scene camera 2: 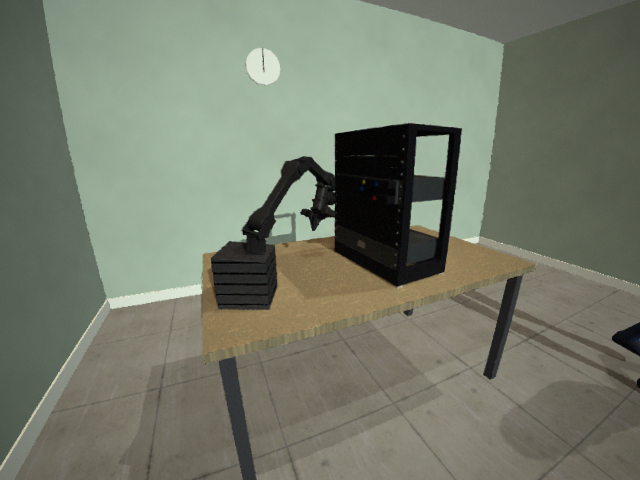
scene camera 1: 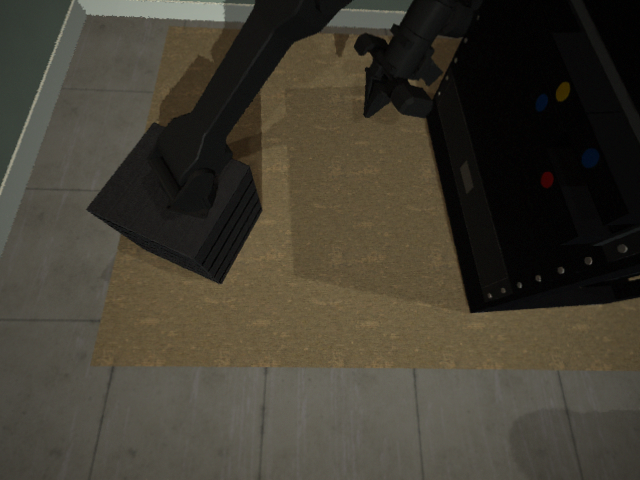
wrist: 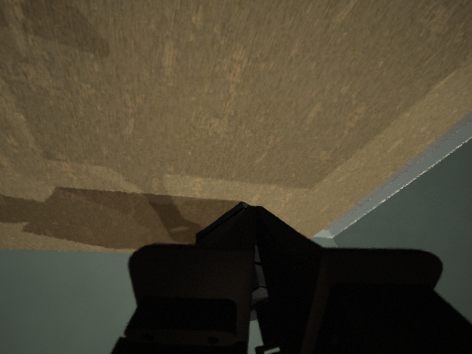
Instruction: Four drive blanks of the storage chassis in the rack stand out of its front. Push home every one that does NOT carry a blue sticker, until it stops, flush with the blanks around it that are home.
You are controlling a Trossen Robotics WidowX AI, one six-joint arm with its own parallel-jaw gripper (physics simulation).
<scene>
black rack: scene camera 2; scene camera 1; not seen in the wrist view (out of frame)
same spot on black rack: point(scene camera 1: 493, 114) = point(scene camera 2: 356, 216)
</scene>
